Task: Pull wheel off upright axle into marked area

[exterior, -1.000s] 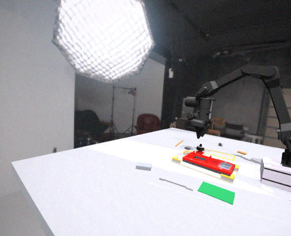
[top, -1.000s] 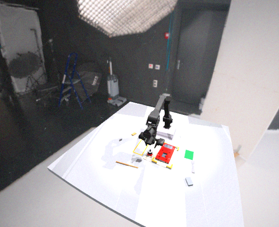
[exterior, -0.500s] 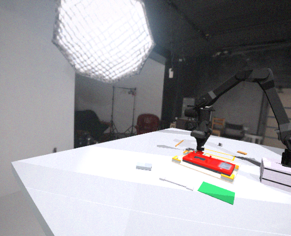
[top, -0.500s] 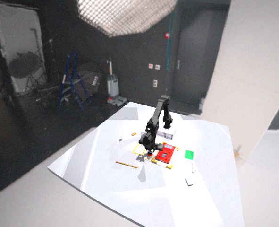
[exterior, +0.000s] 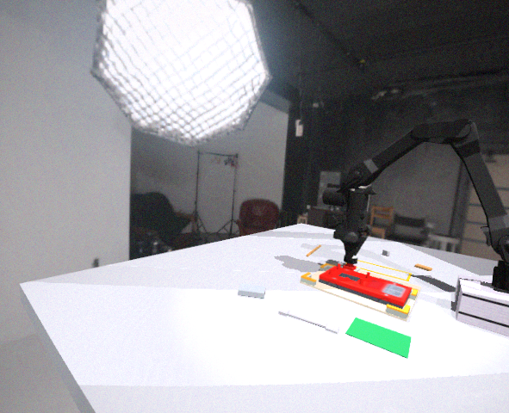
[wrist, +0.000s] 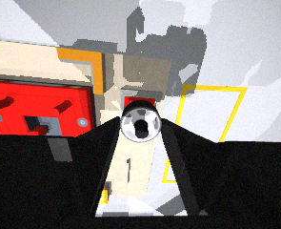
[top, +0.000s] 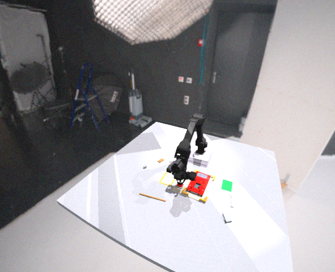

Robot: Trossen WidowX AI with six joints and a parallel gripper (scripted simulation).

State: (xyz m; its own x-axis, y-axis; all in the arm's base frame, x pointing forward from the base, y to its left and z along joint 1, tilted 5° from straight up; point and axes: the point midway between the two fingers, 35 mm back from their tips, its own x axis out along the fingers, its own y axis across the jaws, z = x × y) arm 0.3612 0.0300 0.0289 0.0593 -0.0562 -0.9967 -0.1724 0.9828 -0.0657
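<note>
My gripper tip is now right at the dark wheel. The rest, counted from my gripper tip: grey block 60 mm ahead, 350 mm to the left, 30 mm below; green patch 200 mm behind, 270 mm to the left, 40 mm below; thin orange stick 190 mm ahead, 80 mm to the right, 40 mm below.
</note>
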